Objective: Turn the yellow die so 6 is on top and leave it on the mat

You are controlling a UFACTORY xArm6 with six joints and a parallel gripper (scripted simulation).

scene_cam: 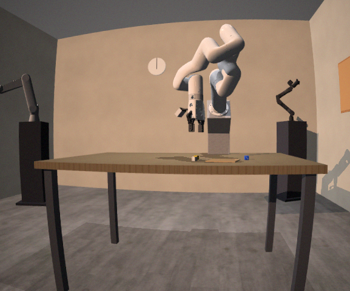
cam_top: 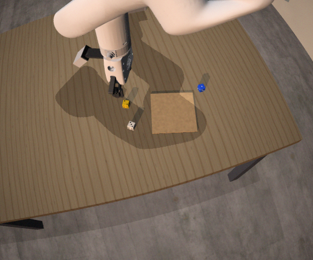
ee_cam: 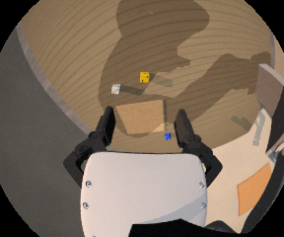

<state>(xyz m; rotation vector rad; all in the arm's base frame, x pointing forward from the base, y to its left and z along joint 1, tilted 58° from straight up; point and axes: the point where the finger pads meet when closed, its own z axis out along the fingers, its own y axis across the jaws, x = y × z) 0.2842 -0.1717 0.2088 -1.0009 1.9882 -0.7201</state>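
Right now my hand is 140 mm above the yellow die. Also, from my hand: white die: 140 mm below, 80 mm ahead, 30 mm to the right; then tan mat: 150 mm below, 110 mm to the left, 110 mm ahead; then blue die: 240 mm to the left, 140 mm below, 90 mm ahead.
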